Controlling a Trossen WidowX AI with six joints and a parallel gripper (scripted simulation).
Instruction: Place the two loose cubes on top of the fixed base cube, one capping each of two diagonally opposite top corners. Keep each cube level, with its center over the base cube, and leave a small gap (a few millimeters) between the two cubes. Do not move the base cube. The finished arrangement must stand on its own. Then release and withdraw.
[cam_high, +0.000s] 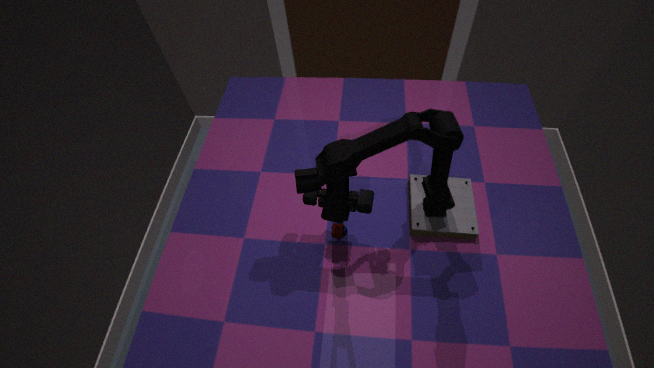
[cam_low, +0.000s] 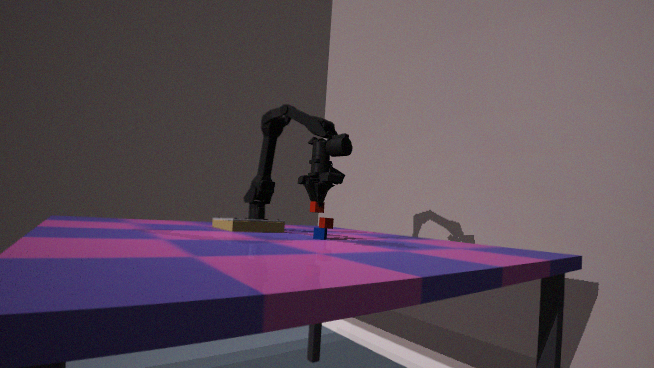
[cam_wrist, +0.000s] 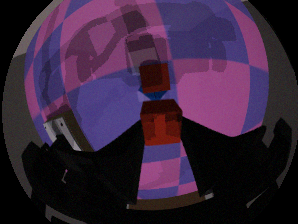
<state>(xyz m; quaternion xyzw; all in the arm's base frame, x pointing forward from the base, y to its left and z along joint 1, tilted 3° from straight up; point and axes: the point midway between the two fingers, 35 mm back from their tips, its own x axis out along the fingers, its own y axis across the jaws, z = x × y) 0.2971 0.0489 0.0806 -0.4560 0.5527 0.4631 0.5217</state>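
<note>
Right now my gripper tip is 20 mm to the right of the blue base cube and 80 mm above it.
</note>
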